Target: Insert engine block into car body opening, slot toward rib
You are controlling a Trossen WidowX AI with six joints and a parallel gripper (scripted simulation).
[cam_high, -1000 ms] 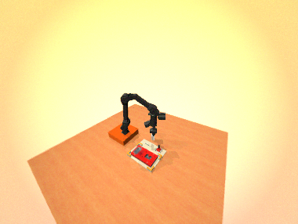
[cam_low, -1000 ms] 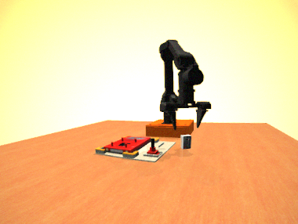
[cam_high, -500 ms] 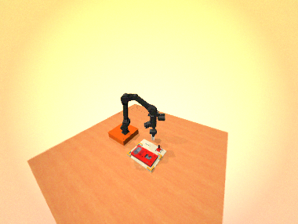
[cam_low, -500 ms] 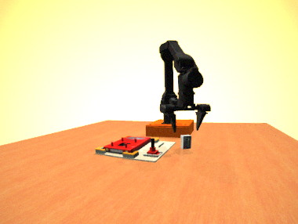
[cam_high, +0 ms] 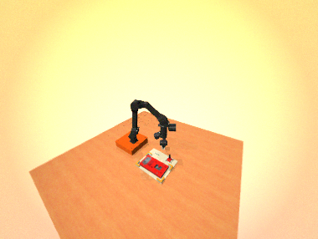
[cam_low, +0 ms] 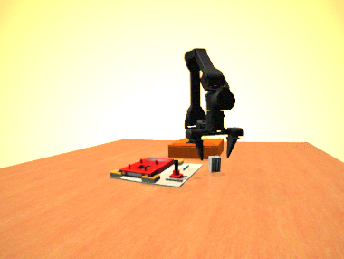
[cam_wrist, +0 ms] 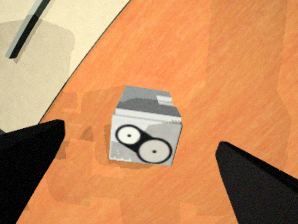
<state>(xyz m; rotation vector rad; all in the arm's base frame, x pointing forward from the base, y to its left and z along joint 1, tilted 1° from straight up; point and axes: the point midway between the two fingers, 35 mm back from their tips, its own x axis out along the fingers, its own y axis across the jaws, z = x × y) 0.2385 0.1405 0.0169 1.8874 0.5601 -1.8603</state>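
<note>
My gripper tip is now 20 mm above the engine block and 10 mm past it.
</note>
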